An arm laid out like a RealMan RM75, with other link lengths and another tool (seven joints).
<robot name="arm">
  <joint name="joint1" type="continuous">
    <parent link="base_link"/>
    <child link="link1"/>
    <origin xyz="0 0 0.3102"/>
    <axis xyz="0 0 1"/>
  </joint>
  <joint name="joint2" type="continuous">
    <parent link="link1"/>
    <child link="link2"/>
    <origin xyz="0 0 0" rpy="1.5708 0 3.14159"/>
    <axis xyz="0 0 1"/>
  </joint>
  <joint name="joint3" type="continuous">
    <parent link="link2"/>
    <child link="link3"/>
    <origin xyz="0 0.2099 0" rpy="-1.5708 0 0"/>
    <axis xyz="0 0 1"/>
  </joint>
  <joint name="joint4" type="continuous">
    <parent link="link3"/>
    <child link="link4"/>
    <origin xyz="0 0 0" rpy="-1.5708 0 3.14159"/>
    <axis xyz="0 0 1"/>
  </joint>
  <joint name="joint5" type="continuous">
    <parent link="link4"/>
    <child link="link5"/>
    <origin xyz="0 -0.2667 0" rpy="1.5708 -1.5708 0"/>
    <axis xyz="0 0 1"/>
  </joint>
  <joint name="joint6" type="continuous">
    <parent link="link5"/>
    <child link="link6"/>
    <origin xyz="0 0 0" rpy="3.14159 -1.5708 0"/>
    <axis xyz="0 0 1"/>
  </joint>
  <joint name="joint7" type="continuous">
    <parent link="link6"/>
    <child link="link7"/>
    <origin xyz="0.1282 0 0" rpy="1.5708 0 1.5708"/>
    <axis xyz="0 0 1"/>
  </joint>
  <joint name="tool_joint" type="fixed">
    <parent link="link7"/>
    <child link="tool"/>
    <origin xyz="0.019 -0.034 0.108" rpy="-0.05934 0 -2.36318"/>
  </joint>
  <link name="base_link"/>
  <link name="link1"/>
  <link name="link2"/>
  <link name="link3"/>
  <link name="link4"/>
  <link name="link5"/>
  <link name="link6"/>
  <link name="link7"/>
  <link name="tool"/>
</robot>
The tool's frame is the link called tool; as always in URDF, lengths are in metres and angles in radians. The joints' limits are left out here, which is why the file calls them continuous.
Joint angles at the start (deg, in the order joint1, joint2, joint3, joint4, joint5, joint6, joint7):
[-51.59, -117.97, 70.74, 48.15, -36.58, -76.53, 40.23]
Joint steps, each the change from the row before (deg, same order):
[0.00, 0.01, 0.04, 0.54, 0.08, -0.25, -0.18]
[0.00, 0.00, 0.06, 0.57, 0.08, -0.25, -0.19]
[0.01, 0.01, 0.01, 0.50, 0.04, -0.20, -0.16]
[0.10, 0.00, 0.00, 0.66, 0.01, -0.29, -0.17]
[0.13, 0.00, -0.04, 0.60, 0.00, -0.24, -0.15]
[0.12, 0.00, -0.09, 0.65, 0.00, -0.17, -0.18]
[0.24, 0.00, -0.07, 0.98, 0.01, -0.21, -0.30]
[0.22, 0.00, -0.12, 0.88, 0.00, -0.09, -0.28]
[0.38, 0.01, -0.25, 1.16, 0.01, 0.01, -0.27]
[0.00, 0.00, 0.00, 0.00, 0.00, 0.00, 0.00]
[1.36, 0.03, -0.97, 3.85, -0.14, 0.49, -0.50]
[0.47, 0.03, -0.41, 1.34, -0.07, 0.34, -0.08]
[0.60, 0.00, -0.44, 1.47, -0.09, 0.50, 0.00]
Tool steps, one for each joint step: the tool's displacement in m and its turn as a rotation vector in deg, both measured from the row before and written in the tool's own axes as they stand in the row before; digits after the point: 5 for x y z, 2 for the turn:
[-0.00166, 0.00119, -0.00199, -0.17, 0.00, 0.18]
[-0.00186, 0.00120, -0.00201, -0.18, 0.00, 0.20]
[-0.00157, 0.00123, -0.00190, -0.20, -0.04, 0.13]
[-0.00163, 0.00111, -0.00227, -0.20, -0.09, 0.12]
[-0.00117, 0.00104, -0.00208, -0.21, -0.10, 0.04]
[-0.00140, 0.00167, -0.00244, -0.34, -0.15, 0.01]
[-0.00167, 0.00230, -0.00347, -0.51, -0.17, -0.01]
[-0.00145, 0.00258, -0.00328, -0.58, -0.19, -0.08]
[-0.00107, 0.00389, -0.00451, -0.91, -0.28, -0.15]
[0.00000, 0.00000, 0.00000, 0.00, 0.00, 0.00]
[-0.00333, 0.01455, -0.01589, -3.51, -1.15, -0.37]
[-0.00112, 0.00626, -0.00588, -1.44, -0.44, -0.09]
[-0.00084, 0.00694, -0.00628, -1.66, -0.49, -0.09]

